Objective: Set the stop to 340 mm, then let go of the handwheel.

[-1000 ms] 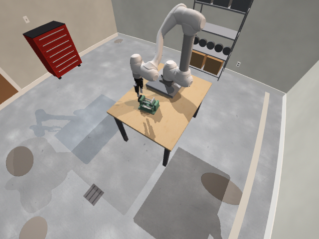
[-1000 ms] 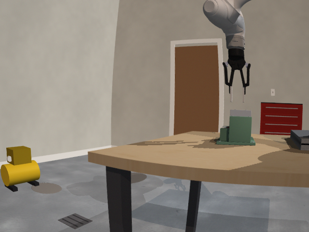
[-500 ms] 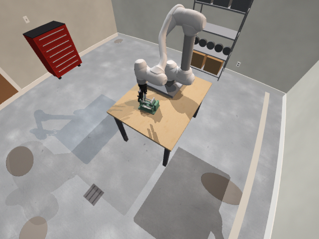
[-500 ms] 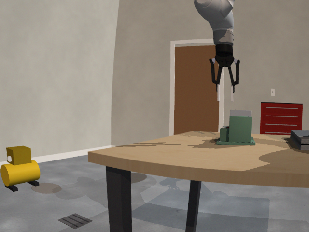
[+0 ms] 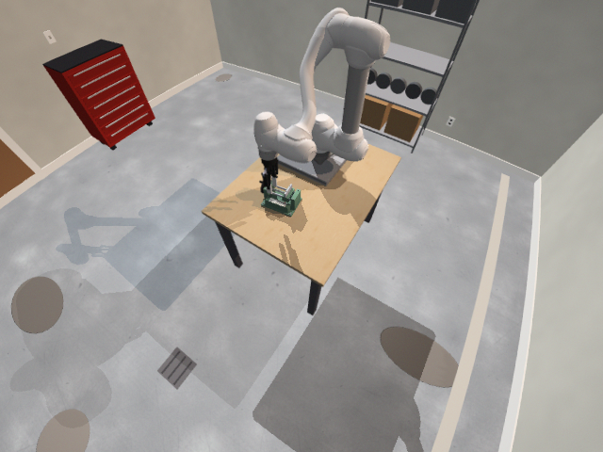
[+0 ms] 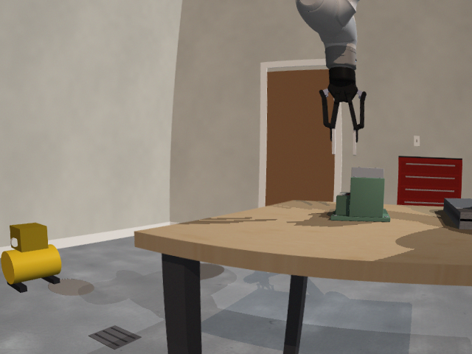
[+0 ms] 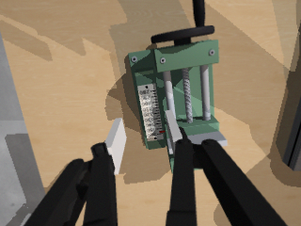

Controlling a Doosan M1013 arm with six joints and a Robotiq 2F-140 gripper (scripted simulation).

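Right now the black handwheel handle is 50 mm behind my hand, 150 mm to the right of it and 120 mm below it. From my hand the other things lie so: grey stop block (70 mm behind, 40 mm to the left, 100 mm below).
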